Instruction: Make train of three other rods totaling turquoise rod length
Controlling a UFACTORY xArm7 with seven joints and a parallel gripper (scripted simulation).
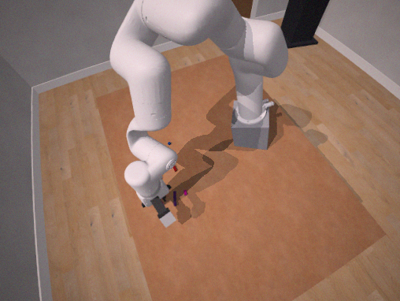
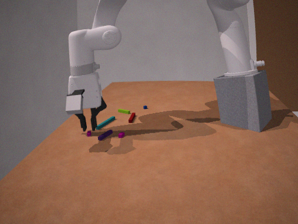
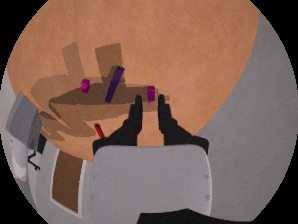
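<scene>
The blue rod is 26 cm to the right of my hand, 8 cm behind it and 3 cm below it. The rest, counted from my hand: turquoise rod 9 cm to the right, 3 cm below, 1 cm behind; purple rod 6 cm behind, 3 cm below; red rod 15 cm to the right, 8 cm behind, 3 cm below.
</scene>
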